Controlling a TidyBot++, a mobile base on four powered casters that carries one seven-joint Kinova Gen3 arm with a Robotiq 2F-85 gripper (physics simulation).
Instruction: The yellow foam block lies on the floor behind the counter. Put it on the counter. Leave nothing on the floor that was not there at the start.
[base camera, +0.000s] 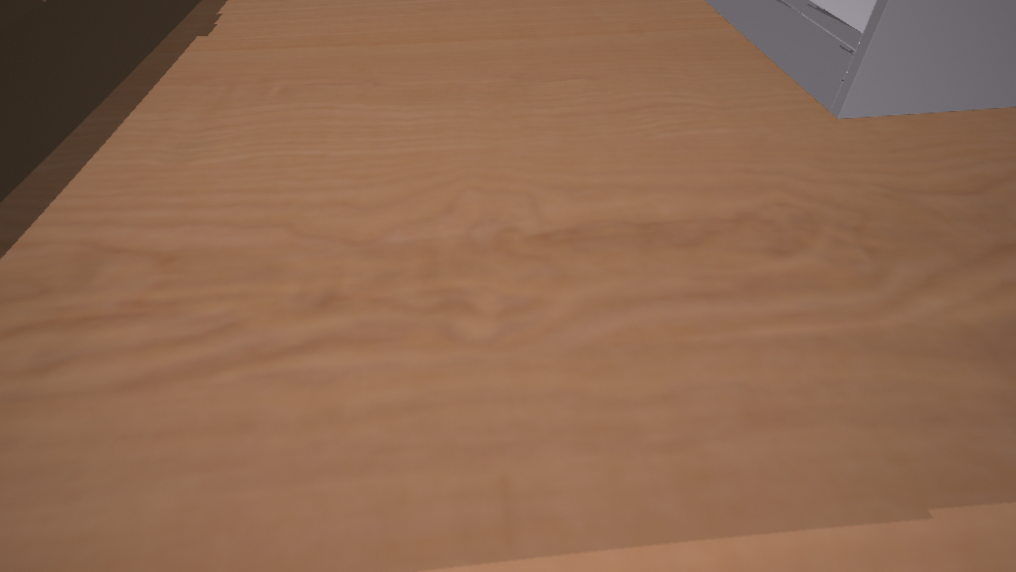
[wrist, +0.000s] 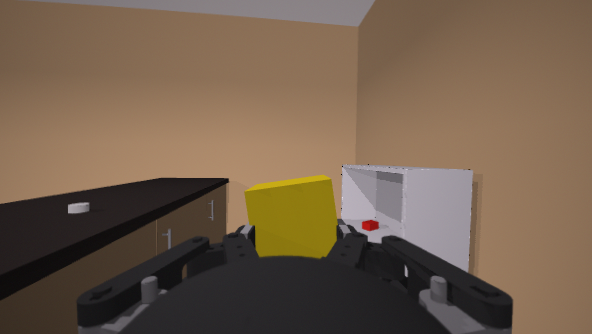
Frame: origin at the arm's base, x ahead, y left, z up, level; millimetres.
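Seen in the pictures: gripper, fingertip midpoint: (wrist: 296, 231).
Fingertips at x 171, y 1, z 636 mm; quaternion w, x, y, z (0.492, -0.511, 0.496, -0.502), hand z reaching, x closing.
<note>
Offsets run from my fingertips to a thing's top centre. Level surfaces: height alone.
The yellow foam block {dx +1, dy -1, dz +43 mm} (wrist: 292, 217) is between the fingers of my gripper (wrist: 296, 231) in the wrist view, slightly tilted. The gripper is shut on it and points roughly level across the room. The counter {dz -122 mm} (wrist: 150, 195) has a dark top and runs along the left of the wrist view, to the left of the block and apart from it. Its dark side (base camera: 63, 78) shows at the left edge of the base camera view. The gripper and the block do not show in the base camera view.
A small white round thing {dx +491, dy +715, dz -98 mm} (wrist: 79, 208) lies on the counter top. A white open-fronted cabinet (wrist: 437, 215) (base camera: 938, 63) stands at the right, with a small red block {dx +1217, dy -469, dz -343 mm} (wrist: 370, 225) inside. Brown walls (wrist: 200, 100) stand behind and to the right. The wooden floor {dz -1032 mm} (base camera: 497, 284) spans the base camera view.
</note>
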